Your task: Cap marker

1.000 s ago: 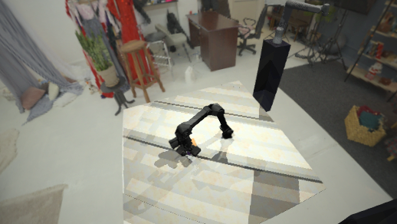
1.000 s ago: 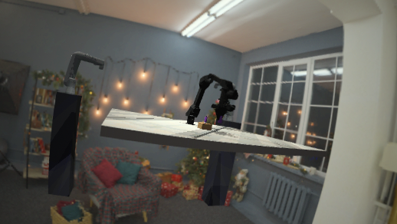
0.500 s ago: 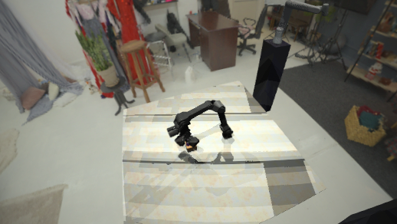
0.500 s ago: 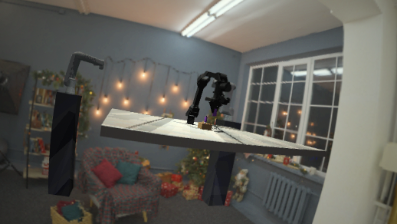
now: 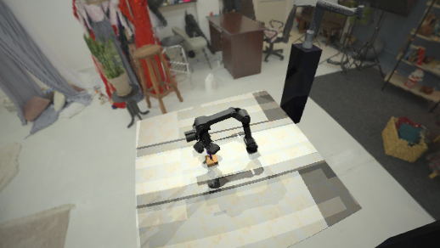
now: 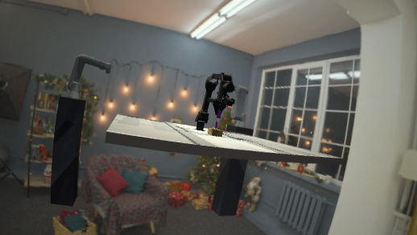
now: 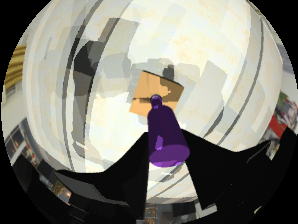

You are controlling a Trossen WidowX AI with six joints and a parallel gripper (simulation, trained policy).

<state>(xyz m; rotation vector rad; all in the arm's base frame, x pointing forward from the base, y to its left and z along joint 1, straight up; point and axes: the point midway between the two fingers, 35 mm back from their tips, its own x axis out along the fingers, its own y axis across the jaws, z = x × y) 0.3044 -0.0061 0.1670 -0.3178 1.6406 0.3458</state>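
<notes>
Right now my gripper tip is 11 cm above the brown holder block. Also, from my gripper tip: purple cap (1 cm ahead, 1 cm above).
</notes>
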